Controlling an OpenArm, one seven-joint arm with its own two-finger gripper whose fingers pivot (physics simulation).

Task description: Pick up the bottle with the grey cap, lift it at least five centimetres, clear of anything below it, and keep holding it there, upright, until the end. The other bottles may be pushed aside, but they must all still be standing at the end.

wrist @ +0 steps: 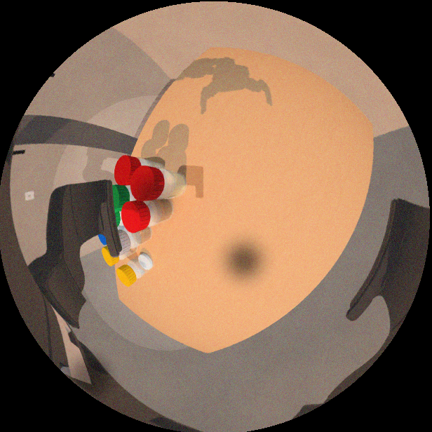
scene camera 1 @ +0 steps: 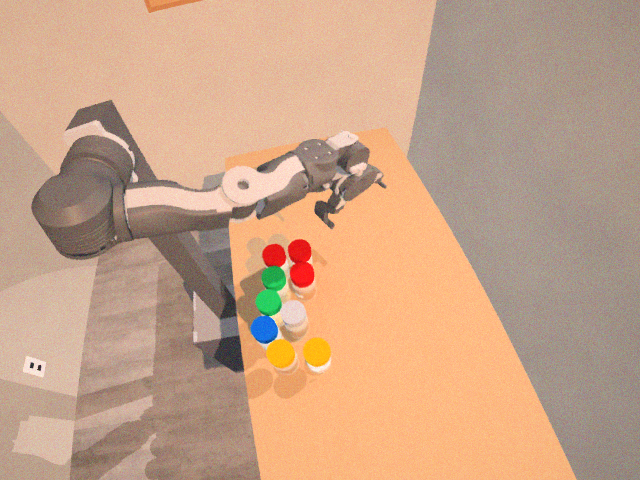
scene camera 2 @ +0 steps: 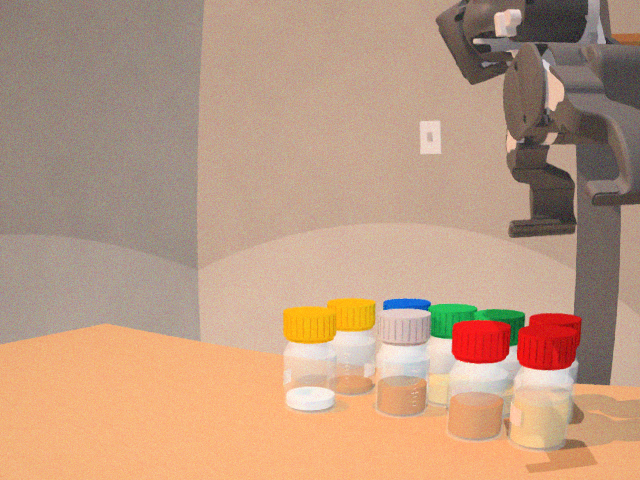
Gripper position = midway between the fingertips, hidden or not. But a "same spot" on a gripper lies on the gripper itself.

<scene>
gripper: wrist 212, 243; scene camera 1; scene camera 2
yellow-capped bottle: wrist 136, 267; scene camera 1; scene camera 2
same spot on gripper: (scene camera 1: 335, 204) = (scene camera 2: 506, 136)
same spot on yellow-capped bottle: (scene camera 1: 316, 351) = (scene camera 2: 309, 310)
</scene>
